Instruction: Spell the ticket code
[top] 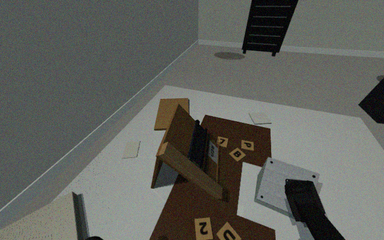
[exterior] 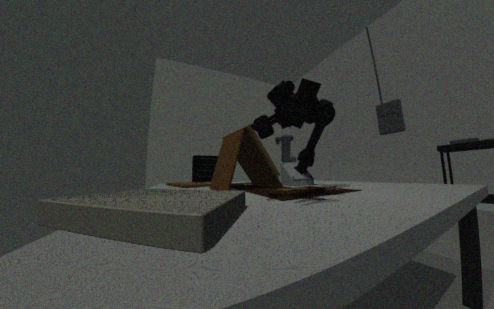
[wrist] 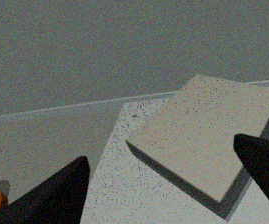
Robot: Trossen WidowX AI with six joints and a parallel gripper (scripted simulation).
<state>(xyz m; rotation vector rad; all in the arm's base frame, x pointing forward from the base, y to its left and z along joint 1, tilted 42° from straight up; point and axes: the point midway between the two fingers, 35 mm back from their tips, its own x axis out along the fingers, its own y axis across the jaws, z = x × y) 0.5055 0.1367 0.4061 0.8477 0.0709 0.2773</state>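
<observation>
Now: the white ticket 27 cm behind my gripper tip, 48 cm to the right of it and 11 cm below it. The rest, counted from my gripper tip: brown mat: 37 cm behind, 40 cm to the right, 20 cm below; then flat tan panel: 1 cm ahead, 79 cm to the right, 19 cm below.
</observation>
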